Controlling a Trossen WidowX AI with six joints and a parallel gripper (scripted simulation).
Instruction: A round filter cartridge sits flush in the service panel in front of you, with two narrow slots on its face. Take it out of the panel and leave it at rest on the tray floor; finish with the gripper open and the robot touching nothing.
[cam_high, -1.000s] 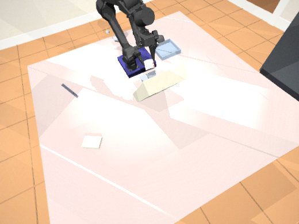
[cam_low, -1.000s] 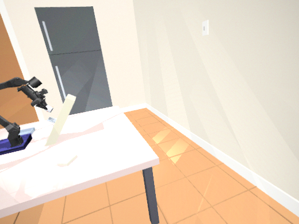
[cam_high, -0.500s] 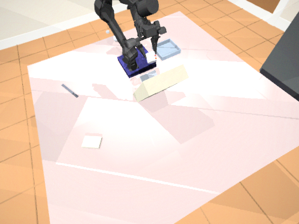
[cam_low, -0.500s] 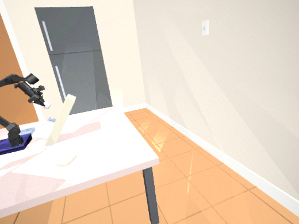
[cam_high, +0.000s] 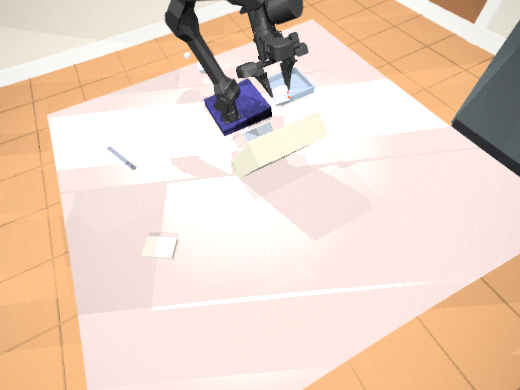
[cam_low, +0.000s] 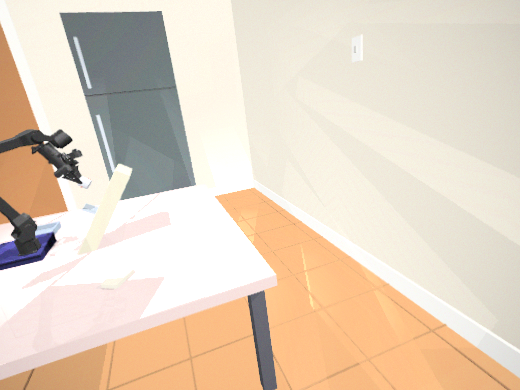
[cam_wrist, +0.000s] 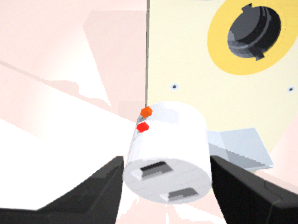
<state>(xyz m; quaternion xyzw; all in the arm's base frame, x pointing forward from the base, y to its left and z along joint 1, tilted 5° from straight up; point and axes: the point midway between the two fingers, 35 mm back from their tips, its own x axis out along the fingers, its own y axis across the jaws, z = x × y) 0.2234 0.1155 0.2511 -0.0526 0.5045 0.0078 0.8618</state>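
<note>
Right now the light blue tray is 310 mm behind my gripper tip, 250 mm below it and 180 mm to the left of it. From my gripper tip the other things lie so: round white filter cartridge right at my gripper tip; cream service panel 110 mm below, 80 mm ahead, 70 mm to the right; white card 470 mm to the right, 260 mm below, 150 mm ahead.
</note>
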